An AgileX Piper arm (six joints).
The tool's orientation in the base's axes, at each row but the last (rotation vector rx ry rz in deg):
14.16, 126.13, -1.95
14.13, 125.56, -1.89
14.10, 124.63, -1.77
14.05, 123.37, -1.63
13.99, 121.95, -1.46
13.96, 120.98, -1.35
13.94, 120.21, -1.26
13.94, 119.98, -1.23
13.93, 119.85, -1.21
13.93, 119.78, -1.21
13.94, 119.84, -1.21
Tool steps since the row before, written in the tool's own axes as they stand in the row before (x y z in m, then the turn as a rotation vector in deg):
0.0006, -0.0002, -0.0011, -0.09, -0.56, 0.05
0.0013, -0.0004, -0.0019, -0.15, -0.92, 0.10
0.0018, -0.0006, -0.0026, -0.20, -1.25, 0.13
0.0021, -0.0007, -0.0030, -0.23, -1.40, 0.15
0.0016, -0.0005, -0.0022, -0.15, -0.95, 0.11
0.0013, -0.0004, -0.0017, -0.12, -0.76, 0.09
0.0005, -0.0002, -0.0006, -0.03, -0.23, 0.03
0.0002, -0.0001, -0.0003, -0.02, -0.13, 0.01
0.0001, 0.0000, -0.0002, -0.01, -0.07, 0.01
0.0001, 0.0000, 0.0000, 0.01, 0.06, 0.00
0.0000, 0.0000, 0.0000, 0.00, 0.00, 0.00
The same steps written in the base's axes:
-0.0013, 0.0000, 0.0002, -0.01, -0.57, 0.01
-0.0023, 0.0000, 0.0001, -0.01, -0.94, 0.00
-0.0032, 0.0000, 0.0000, -0.02, -1.27, 0.00
-0.0037, 0.0000, -0.0001, -0.01, -1.43, 0.00
-0.0028, 0.0000, -0.0002, -0.01, -0.97, -0.01
-0.0022, 0.0000, -0.0002, 0.00, -0.77, -0.01
-0.0008, 0.0000, -0.0001, 0.00, -0.23, -0.01
-0.0004, 0.0000, 0.0000, -0.01, -0.13, 0.00
-0.0002, 0.0000, 0.0000, 0.00, -0.07, 0.00
0.0000, 0.0000, -0.0001, 0.01, 0.06, 0.00
0.0000, 0.0000, 0.0000, 0.00, 0.00, 0.00

